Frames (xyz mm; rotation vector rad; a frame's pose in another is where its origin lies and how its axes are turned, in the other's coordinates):
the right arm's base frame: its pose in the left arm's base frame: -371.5 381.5 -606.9 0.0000 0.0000 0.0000
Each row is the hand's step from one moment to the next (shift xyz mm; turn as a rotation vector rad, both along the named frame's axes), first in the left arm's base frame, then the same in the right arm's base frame.
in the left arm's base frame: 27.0 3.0 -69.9 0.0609 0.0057 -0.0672
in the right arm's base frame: 27.0 3.0 -69.9 0.0609 0.0057 -0.0672
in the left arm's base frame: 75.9 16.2 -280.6 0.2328 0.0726 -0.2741
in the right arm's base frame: 75.9 16.2 -280.6 0.2328 0.0726 -0.2741
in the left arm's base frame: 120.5 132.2 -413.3 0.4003 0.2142 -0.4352
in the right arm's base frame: 120.5 132.2 -413.3 0.4003 0.2142 -0.4352
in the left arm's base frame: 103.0 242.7 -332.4 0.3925 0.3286 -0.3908
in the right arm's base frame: 103.0 242.7 -332.4 0.3925 0.3286 -0.3908
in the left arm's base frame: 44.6 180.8 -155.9 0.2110 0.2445 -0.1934
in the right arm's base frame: 44.6 180.8 -155.9 0.2110 0.2445 -0.1934
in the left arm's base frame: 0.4 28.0 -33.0 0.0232 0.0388 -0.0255
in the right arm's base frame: 0.4 28.0 -33.0 0.0232 0.0388 -0.0255
